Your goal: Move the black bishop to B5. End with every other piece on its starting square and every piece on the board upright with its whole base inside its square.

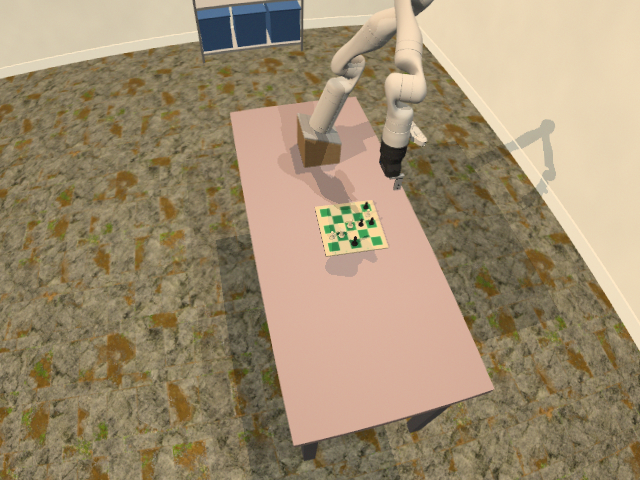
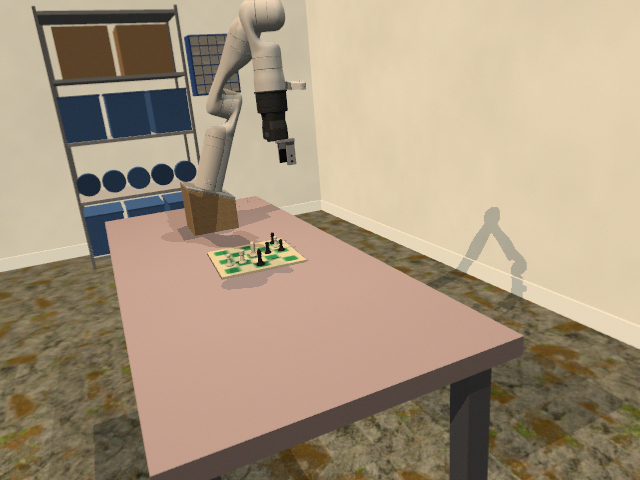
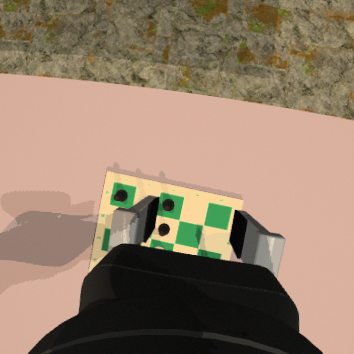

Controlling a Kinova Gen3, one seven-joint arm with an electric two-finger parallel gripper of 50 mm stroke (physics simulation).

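Pixels of known places: gripper, between the fingertips: (image 1: 393,182) (image 2: 287,163) (image 3: 194,218); arm's base, origin of its link: (image 1: 319,126) (image 2: 208,188).
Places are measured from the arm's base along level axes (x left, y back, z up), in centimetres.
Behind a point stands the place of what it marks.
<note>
A small green and cream chessboard (image 1: 367,248) @(x 9.2, y -51.8, z -12.3 cm) (image 2: 279,262) @(x 9.8, y -50.5, z -12.3 cm) (image 3: 215,198) @(x 15.7, y -48.0, z -12.3 cm) lies on the table. Several black pieces stand upright on it: one in the far right corner (image 1: 366,205) @(x 12.6, y -33.8, z -10.9 cm) (image 3: 120,195) @(x 12.8, y -34.0, z -10.1 cm), one at the right edge (image 1: 371,221) @(x 12.8, y -41.2, z -11.1 cm) (image 2: 280,244) @(x 12.8, y -41.4, z -10.6 cm) (image 3: 168,204) @(x 13.4, y -41.3, z -9.3 cm), one just left of that (image 1: 360,223) @(x 8.7, y -41.7, z -11.0 cm) (image 2: 267,248) @(x 9.0, y -41.7, z -10.9 cm) (image 3: 163,229) @(x 9.6, y -41.5, z -9.5 cm), and a tall one at the near edge (image 1: 354,241) @(x 4.9, y -49.5, z -10.5 cm) (image 2: 260,257) @(x 5.2, y -49.6, z -10.3 cm). I cannot tell which is the bishop, nor read the square labels. My gripper (image 1: 397,183) @(x 16.3, y -44.2, z 11.6 cm) (image 2: 286,152) @(x 16.3, y -44.2, z 11.6 cm) (image 3: 194,218) @(x 16.3, y -44.2, z 11.6 cm) is open and empty, high above the table, off the board's far right side.
Several white pieces stand among the black ones, including a tall one (image 1: 349,224) @(x 4.6, y -42.1, z -10.5 cm) (image 2: 252,249) @(x 4.8, y -42.1, z -10.3 cm) mid-board and one (image 1: 332,235) (image 2: 230,259) at the left edge. The arm's wooden base block (image 1: 320,152) @(x -0.9, y -9.2, z -5.7 cm) (image 2: 214,214) @(x -0.2, y -9.2, z -7.0 cm) stands behind the board. A shelf unit (image 2: 121,79) stands behind the table.
</note>
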